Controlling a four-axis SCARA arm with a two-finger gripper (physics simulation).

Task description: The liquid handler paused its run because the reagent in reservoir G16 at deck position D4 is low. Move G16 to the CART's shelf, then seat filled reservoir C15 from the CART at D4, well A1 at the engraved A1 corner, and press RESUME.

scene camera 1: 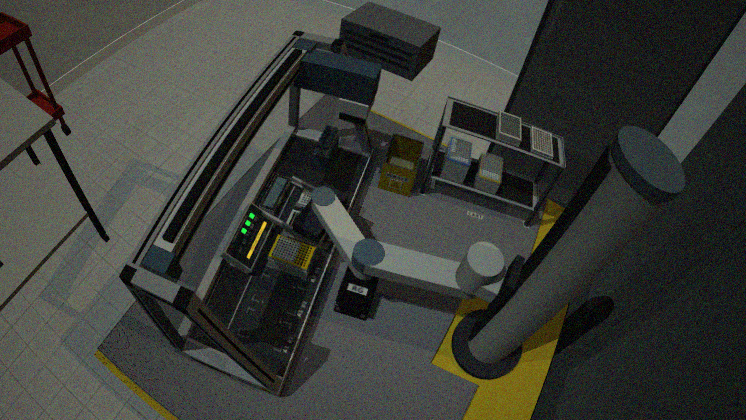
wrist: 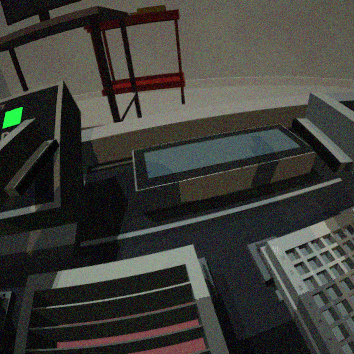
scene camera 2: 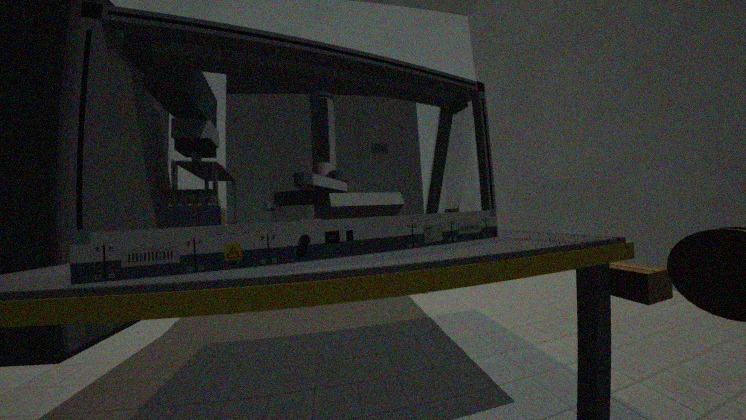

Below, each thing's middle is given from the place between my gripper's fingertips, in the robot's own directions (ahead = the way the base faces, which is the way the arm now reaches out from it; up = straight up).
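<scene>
There is the reservoir [wrist: 163, 295], and counted from the reservoir, my gripper is 6 cm above, 2 cm to the right and 12 cm past it.
</scene>
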